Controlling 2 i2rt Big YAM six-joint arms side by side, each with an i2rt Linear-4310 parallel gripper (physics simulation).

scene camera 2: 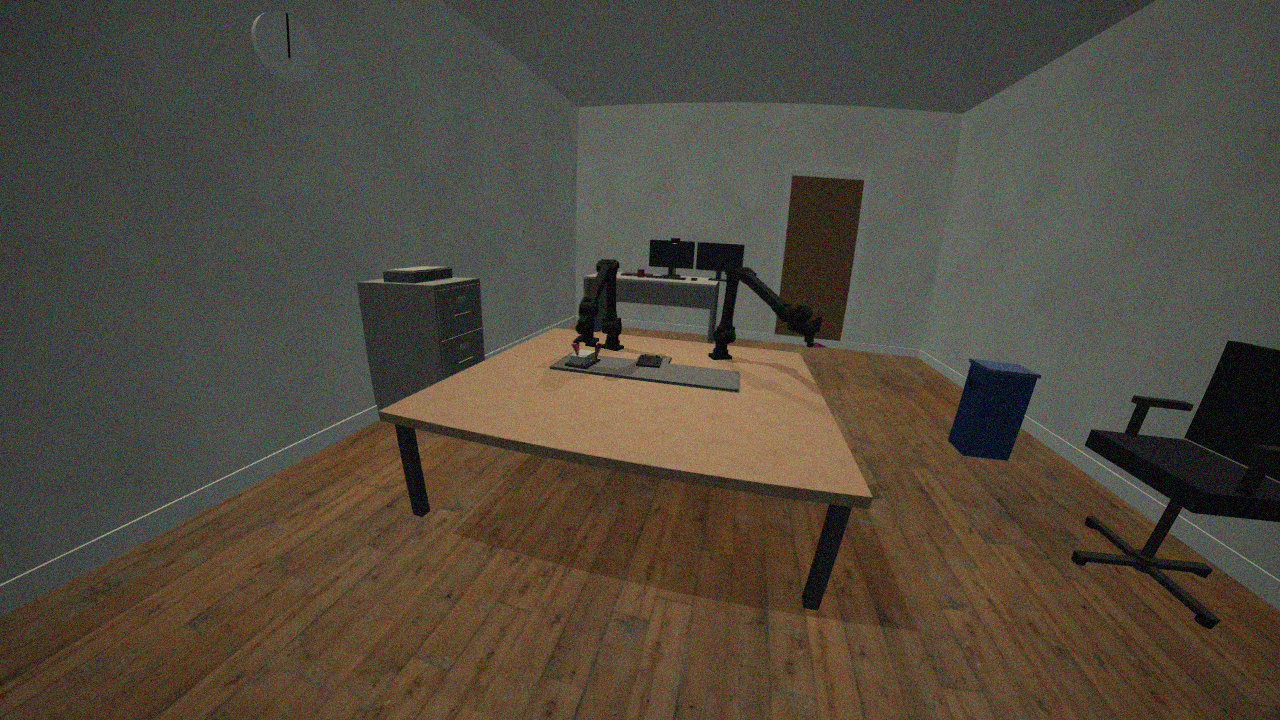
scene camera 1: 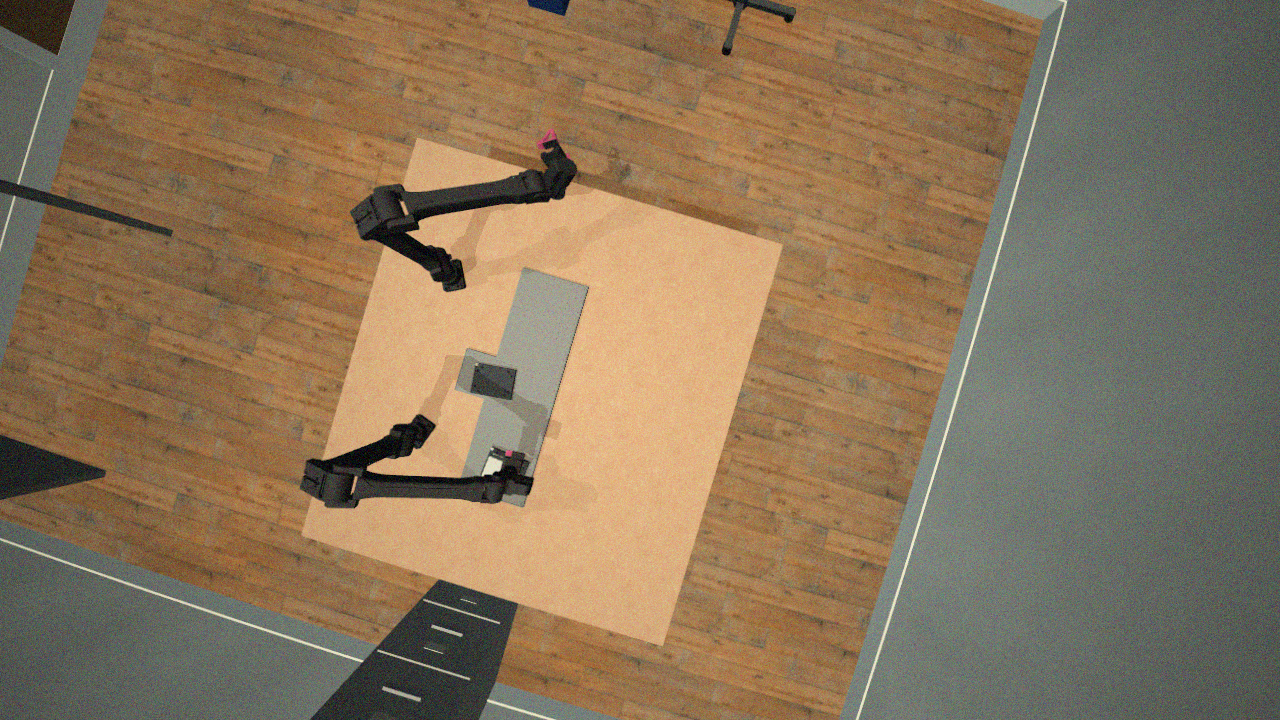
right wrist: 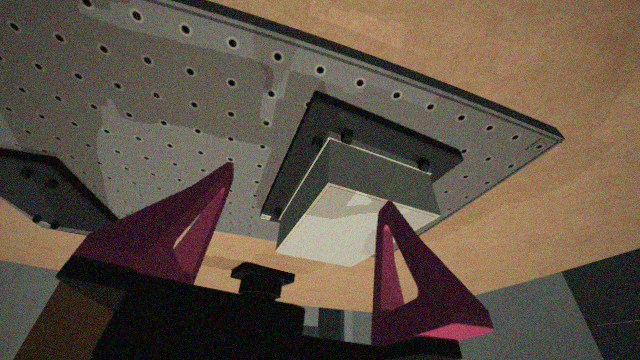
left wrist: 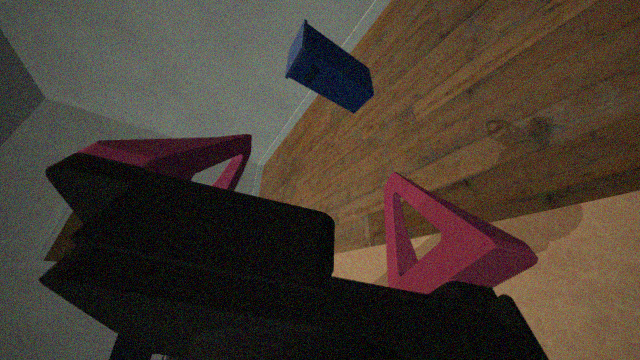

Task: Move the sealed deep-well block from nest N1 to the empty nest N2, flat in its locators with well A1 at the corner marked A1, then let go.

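Places are measured from the left arm's base along level axes (x left, y ahead, z down), in millimetres.
Pixels of known places: left gripper, fingertip midpoint: [scene camera 2: 828, 337] [scene camera 1: 559, 142] [left wrist: 322, 162]; right gripper, fingertip midpoint: [scene camera 2: 586, 357] [scene camera 1: 516, 465] [right wrist: 310, 188]; left arm's base, link origin: [scene camera 2: 720, 357] [scene camera 1: 453, 276]; right arm's base, link origin: [scene camera 2: 612, 347] [scene camera 1: 419, 431] [right wrist: 263, 272].
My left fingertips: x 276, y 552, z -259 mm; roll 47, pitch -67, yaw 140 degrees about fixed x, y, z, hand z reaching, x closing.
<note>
Ahead of a thing's pixels: the offset from my left fingertips to its top centre. "*": to the spot under its first point. Level surfaces: height alone.
The sealed deep-well block {dx -1075, dy -483, dz +192 mm} [scene camera 1: 492, 466] [right wrist: 325, 235], grey with a pale top, sits in its dark nest N1 {* dx -1108, dy -407, dz +238 mm} [right wrist: 380, 122] at the lower end of the perforated plate in scene camera 1. The empty nest N2 {dx -725, dy -463, dz +224 mm} [scene camera 1: 493, 380] [scene camera 2: 648, 360] [right wrist: 65, 192] is a dark plate with small locators, farther along. My right gripper [scene camera 1: 508, 454] [scene camera 2: 586, 349] [right wrist: 310, 188] is open near the block, one fingertip overlapping its top in the right wrist view; contact cannot be told. My left gripper [scene camera 1: 547, 139] [scene camera 2: 819, 334] [left wrist: 322, 162] is open and empty, beyond the table edge. The A1 mark is not readable.
The grey perforated plate {dz +246 mm} [scene camera 1: 554, 313] [scene camera 2: 698, 374] [right wrist: 215, 95] lies on the wooden table {dz +259 mm} [scene camera 1: 662, 385] [scene camera 2: 680, 429]. A blue bin [scene camera 2: 991, 411] [left wrist: 332, 70] stands on the floor beyond the left gripper. A cabinet [scene camera 2: 402, 331] and an office chair [scene camera 2: 1181, 461] stand away from the table.
</note>
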